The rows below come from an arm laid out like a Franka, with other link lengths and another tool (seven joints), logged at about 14 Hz.
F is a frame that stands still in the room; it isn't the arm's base.
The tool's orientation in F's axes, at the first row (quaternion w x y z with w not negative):
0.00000, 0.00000, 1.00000, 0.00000
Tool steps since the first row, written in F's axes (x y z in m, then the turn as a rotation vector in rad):
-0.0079, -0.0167, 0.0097, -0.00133, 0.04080, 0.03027
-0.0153, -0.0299, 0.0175, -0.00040, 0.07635, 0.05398
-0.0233, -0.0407, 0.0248, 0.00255, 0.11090, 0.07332
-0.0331, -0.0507, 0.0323, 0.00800, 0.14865, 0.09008
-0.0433, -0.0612, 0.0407, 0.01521, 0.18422, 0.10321
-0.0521, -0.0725, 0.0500, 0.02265, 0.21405, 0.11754
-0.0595, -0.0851, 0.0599, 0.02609, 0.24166, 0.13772
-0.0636, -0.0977, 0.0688, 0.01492, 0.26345, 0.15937
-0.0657, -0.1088, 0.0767, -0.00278, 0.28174, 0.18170
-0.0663, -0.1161, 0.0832, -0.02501, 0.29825, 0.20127
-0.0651, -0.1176, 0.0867, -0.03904, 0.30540, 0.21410
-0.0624, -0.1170, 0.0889, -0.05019, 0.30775, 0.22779
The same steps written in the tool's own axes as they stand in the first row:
0.0079, -0.0167, -0.0097, 0.00133, 0.04080, -0.03027
0.0153, -0.0299, -0.0175, 0.00040, 0.07635, -0.05398
0.0233, -0.0407, -0.0248, -0.00255, 0.11090, -0.07332
0.0331, -0.0507, -0.0323, -0.00800, 0.14865, -0.09008
0.0433, -0.0612, -0.0407, -0.01521, 0.18422, -0.10321
0.0521, -0.0725, -0.0500, -0.02265, 0.21405, -0.11754
0.0595, -0.0851, -0.0599, -0.02609, 0.24166, -0.13772
0.0636, -0.0977, -0.0688, -0.01492, 0.26345, -0.15937
0.0657, -0.1088, -0.0767, 0.00278, 0.28174, -0.18170
0.0663, -0.1161, -0.0832, 0.02501, 0.29825, -0.20127
0.0651, -0.1176, -0.0867, 0.03904, 0.30540, -0.21410
0.0624, -0.1170, -0.0889, 0.05019, 0.30775, -0.22779

